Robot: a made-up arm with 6 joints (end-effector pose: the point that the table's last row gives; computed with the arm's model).
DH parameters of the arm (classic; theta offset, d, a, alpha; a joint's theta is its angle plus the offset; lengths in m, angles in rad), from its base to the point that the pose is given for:
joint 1: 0 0.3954 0.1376 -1.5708
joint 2: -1.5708 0 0.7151 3.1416
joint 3: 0 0 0.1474 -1.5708
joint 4: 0 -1.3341 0 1.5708
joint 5: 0 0 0 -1.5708
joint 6: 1.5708 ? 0 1.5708
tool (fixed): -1.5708 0 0 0
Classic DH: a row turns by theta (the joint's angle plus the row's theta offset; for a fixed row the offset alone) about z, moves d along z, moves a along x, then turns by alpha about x.
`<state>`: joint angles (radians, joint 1 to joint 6).
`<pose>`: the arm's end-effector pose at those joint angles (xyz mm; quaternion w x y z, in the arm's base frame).
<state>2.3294 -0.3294 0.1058 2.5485 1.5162 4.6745</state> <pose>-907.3 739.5 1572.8 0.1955 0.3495 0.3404 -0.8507</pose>
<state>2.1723 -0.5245 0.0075 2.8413 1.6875 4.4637</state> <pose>-606.4 744.1 1582.8 0.0633 0.5168 0.2432 -0.8184</pose>
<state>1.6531 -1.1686 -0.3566 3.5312 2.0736 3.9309</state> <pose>59.5 365.5 1501.3 0.4557 -0.6690 0.1710 0.5617</pose>
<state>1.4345 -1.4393 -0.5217 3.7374 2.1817 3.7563</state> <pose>145.8 155.0 1405.4 0.6241 -0.5925 0.3153 0.4000</pose>
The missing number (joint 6, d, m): -0.2684
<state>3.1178 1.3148 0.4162 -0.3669 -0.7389 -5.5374</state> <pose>-1768.1 -22.8 -635.9 0.2398 0.6748 0.0673 -0.6947</pose>
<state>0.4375 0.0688 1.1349 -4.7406 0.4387 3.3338</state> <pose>692.2 449.6 2562.1 0.5919 0.5032 -0.1556 0.6101</pose>
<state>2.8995 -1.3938 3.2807 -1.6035 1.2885 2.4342</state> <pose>528.6 134.9 -891.8 0.1806 -0.7764 -0.5238 0.3004</pose>
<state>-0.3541 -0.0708 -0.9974 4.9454 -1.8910 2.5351</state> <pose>937.9 -82.5 162.7 0.6986 0.0350 -0.0502 0.7129</pose>
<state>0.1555 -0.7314 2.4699 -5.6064 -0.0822 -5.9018</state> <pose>-1905.6 -312.7 702.0 0.0540 0.0881 -0.8591 -0.5012</pose>
